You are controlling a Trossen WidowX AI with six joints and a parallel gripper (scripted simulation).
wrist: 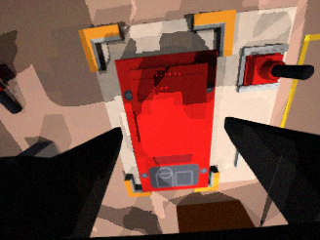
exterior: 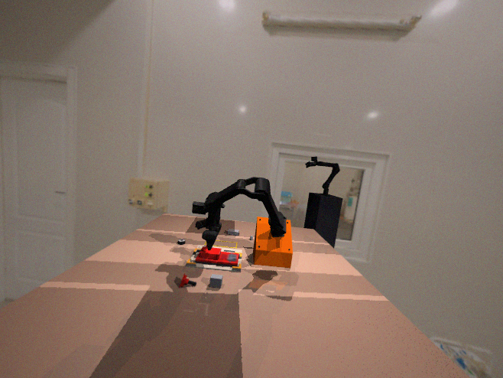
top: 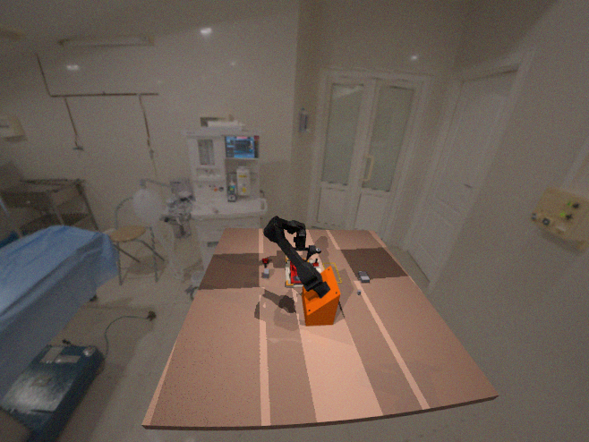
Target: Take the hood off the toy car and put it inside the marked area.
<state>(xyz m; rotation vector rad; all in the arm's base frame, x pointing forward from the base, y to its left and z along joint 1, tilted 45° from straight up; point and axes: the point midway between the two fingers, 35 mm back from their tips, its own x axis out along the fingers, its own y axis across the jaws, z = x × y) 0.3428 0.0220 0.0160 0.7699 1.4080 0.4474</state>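
Now: the hood 3 cm below my gripper tip. From my gripper tip the other things lie so: wheel (17 cm ahead, 19 cm to the right, 6 cm below).
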